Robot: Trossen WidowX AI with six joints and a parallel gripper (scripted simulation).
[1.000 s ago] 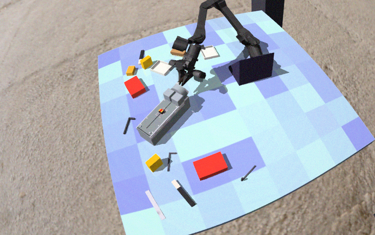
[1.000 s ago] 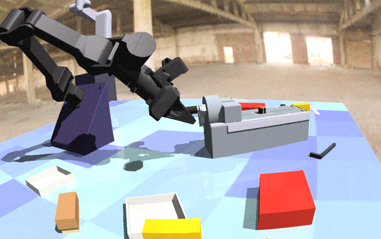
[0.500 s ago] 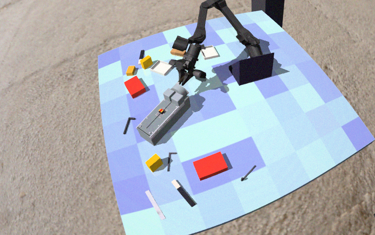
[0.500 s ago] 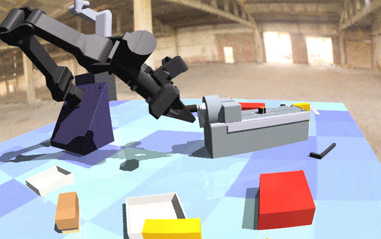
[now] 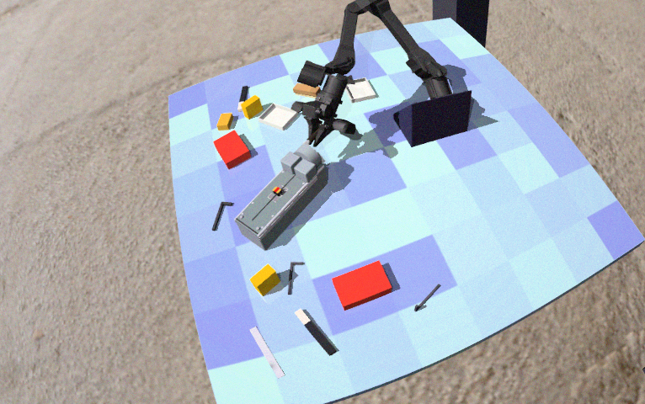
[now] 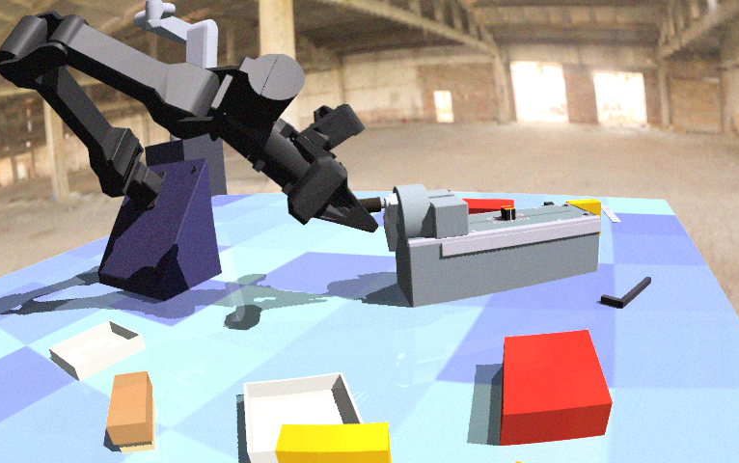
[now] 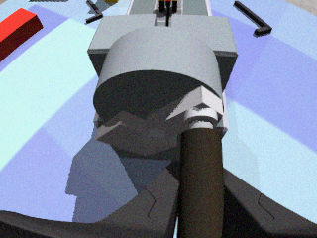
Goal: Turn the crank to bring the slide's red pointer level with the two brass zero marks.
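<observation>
My gripper tip is now 13 cm short of the red pointer, 10 cm to the right of it and 1 cm above it. The rest, counted from my gripper tip: dark crank handle 2 cm above, 1 cm to the right, 1 cm behind; tan block 33 cm to the right, 9 cm behind, 7 cm below.
</observation>
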